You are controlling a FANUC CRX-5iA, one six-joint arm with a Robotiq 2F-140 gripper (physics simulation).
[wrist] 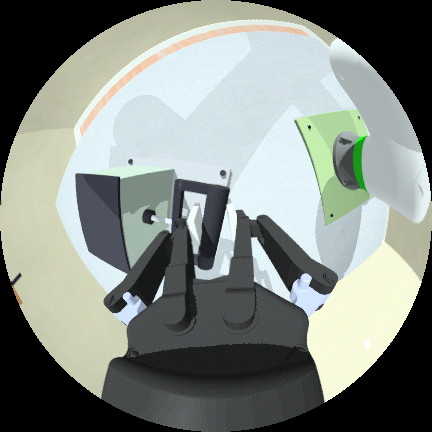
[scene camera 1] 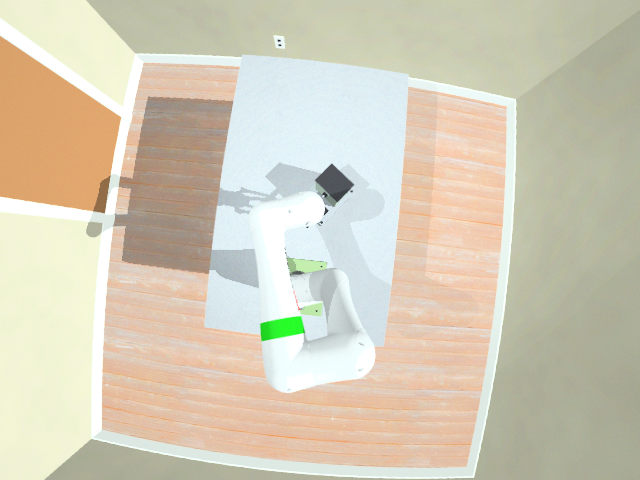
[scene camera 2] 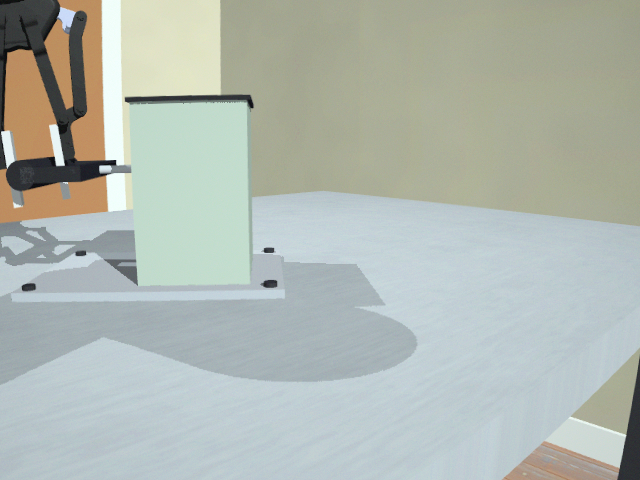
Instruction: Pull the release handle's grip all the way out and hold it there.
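The release handle's grip is a dark round bar on a rectangular frame. A thin light rod joins the frame to a pale green box with a dark lid. A short stretch of the rod shows outside the box, coming from a black collar. My gripper is shut on the grip, with one white pad on each side of the bar, one of them inside the frame's opening. In scene camera 1 the arm hides most of the gripper and handle.
The box stands on a bolted light plate on the pale table. The white arm reaches over the table from its green base plate. A room wall stands beyond the table.
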